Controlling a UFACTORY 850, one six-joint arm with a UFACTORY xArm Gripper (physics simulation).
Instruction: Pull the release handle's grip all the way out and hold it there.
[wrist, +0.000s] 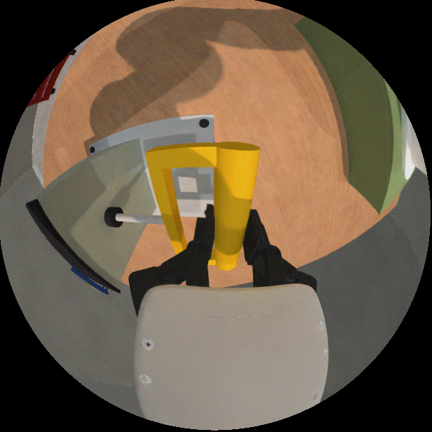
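Note:
The release handle's yellow grip (236, 175) is a thick round bar joined to a squared yellow frame (161, 190) on its left. My gripper (228, 218) is shut on the round bar, with one black finger inside the frame's opening and the other on the bar's right side. A light metal rod (140, 219) runs from the frame to a black collar (114, 217) on a grey-green housing (95, 175). A stretch of rod shows between collar and frame, so the grip stands apart from the housing. The grip's far lower end is partly hidden by the fingers.
A grey base plate (172, 129) with black bolts lies by the housing on the wooden table top (280, 125). A long green block or wall (367, 120) stands at the right. A red panel (54, 80) shows at the upper left edge. Dark grey floor (360, 280) lies beyond the table edge.

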